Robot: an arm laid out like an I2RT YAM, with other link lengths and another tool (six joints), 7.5 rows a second.
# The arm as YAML. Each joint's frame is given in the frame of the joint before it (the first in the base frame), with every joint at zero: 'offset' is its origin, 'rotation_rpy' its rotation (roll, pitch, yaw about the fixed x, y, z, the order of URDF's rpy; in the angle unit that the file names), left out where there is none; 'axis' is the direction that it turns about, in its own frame. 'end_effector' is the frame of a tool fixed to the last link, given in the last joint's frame.
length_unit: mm
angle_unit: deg
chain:
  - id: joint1
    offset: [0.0, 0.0, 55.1]
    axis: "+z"
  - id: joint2
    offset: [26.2, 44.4, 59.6]
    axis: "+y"
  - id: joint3
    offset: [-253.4, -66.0, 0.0]
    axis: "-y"
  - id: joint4
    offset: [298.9, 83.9, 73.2]
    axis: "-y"
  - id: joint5
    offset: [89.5, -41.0, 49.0]
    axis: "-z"
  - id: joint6
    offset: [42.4, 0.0, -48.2]
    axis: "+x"
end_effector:
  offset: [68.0, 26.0, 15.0]
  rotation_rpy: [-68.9, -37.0, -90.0]
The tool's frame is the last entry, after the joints.
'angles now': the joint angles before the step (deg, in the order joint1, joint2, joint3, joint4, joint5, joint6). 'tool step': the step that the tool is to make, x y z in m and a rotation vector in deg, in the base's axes. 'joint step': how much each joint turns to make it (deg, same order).
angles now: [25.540, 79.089, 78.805, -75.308, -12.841, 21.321]
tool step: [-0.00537, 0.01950, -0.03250, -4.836, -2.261, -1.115]
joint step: [5.595, 0.022, -5.508, 6.076, 6.863, 5.202]
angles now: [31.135, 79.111, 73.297, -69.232, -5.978, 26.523]
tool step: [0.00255, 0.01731, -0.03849, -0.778, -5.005, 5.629]
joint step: [2.492, 0.088, -7.803, 11.367, 2.295, -3.978]
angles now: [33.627, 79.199, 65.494, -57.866, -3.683, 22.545]
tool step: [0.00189, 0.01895, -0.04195, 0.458, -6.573, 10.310]
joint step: [1.661, 1.180, -8.195, 14.468, 0.022, -9.288]
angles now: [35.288, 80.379, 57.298, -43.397, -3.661, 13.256]
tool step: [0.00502, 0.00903, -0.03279, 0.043, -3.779, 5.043]
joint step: [0.394, 2.798, -4.611, 10.184, 0.000, -5.136]
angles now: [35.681, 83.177, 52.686, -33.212, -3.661, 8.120]
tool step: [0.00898, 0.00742, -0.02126, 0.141, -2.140, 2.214]
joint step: [0.001, 3.759, -1.245, 6.665, 0.000, -2.491]
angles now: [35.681, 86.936, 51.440, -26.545, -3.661, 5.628]
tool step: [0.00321, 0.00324, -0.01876, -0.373, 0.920, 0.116]
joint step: [0.044, 3.387, -0.154, 2.579, -0.241, 0.044]
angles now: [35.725, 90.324, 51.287, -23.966, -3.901, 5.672]
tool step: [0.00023, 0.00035, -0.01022, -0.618, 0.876, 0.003]
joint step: [0.022, 1.705, 0.023, 0.612, -0.001, 0.021]
